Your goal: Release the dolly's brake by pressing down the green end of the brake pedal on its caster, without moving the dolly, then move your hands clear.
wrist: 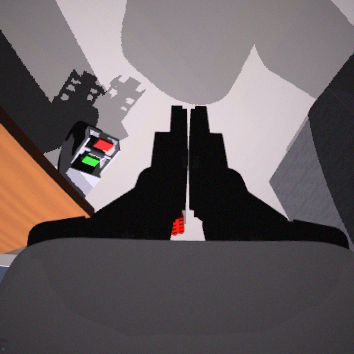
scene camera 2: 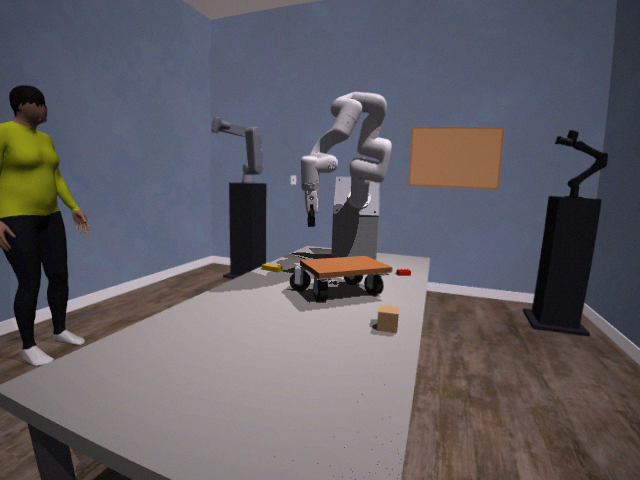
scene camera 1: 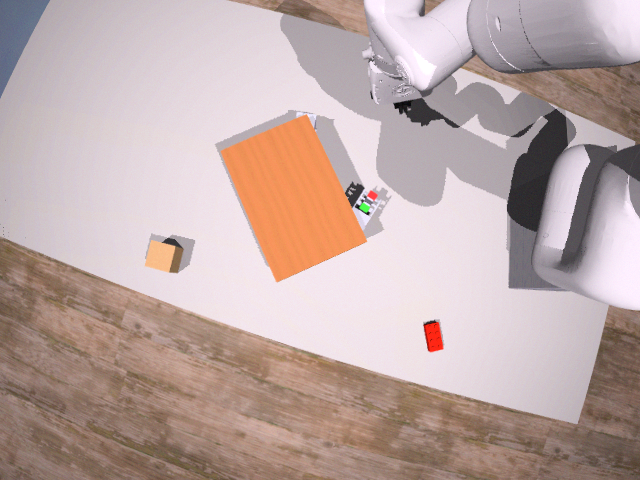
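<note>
The dolly has an orange wooden deck (scene camera 1: 293, 198) (scene camera 2: 345, 265) (wrist: 30, 195) and stands on its casters on the table. One caster sticks out past the deck's edge on the robot's side; its brake pedal has a green end (scene camera 1: 364, 207) (wrist: 90, 161) and a red end (scene camera 1: 372, 195) (wrist: 104, 145). Which end is lower I cannot tell. My gripper (scene camera 2: 311, 225) (wrist: 187, 130) is shut and empty, well above the table and apart from the pedal and dolly. In the wrist view the pedal lies left of the fingertips. In scene camera 2 the pedal does not show clearly.
A tan block (scene camera 1: 163, 256) (scene camera 2: 387, 319) and a red brick (scene camera 1: 433, 336) (scene camera 2: 403, 272) (wrist: 178, 226) lie on the table (scene camera 1: 103, 103) (scene camera 2: 232, 372). A yellow brick (scene camera 2: 271, 267) lies near its left edge. The arm's grey pedestal (scene camera 1: 527, 263) (scene camera 2: 368, 237) stands at the table's far end.
</note>
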